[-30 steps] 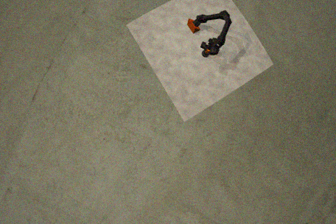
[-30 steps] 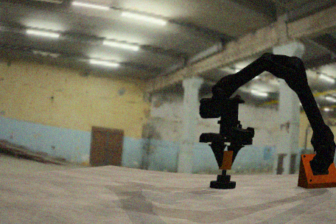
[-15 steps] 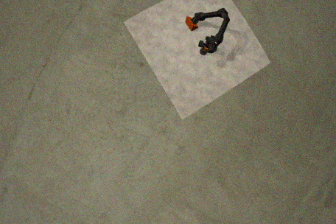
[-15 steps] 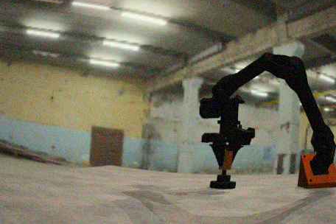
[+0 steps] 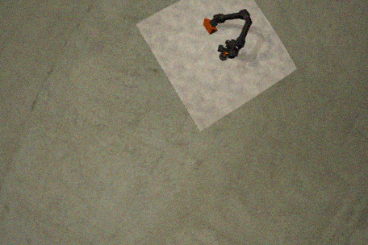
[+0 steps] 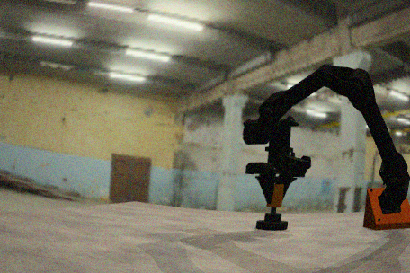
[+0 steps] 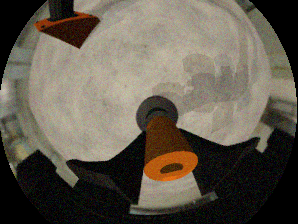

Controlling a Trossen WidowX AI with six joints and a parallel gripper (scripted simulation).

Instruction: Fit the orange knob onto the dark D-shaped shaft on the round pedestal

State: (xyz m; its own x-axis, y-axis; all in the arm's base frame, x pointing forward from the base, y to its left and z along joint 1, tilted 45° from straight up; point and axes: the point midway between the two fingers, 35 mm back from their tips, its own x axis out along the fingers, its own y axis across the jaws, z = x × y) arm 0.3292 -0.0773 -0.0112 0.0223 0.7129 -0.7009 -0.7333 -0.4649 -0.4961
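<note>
Right now my gripper tip is 20 mm below the orange knob. The rest, counted from my gripper tip: round dark pedestal: 40 mm below.
</note>
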